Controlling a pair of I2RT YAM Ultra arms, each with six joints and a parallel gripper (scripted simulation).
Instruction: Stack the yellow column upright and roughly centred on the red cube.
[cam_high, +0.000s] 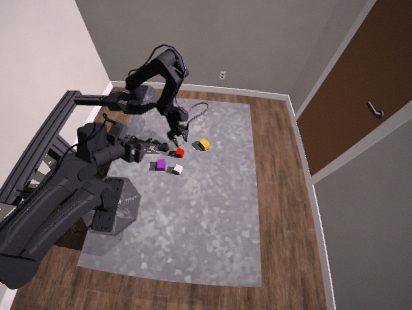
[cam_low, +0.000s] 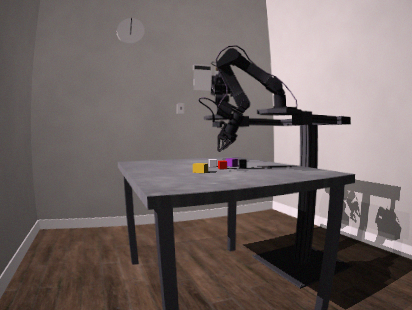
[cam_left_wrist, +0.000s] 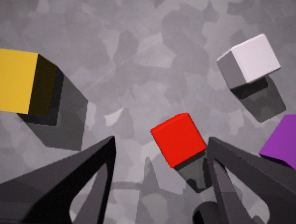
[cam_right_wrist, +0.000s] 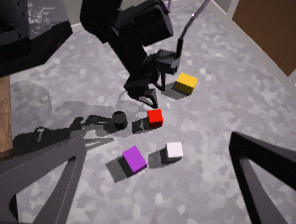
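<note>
My left gripper is now 140 mm short of the yellow column, 50 mm to the right of it and 80 mm above it. The rest, counted from my left hand: white cube: 20 mm behind, 130 mm to the right, 80 mm below; then dark cylinder: 110 mm behind, 20 mm to the left, 80 mm below; then red cube: 20 mm behind, 20 mm to the right, 80 mm below.
</note>
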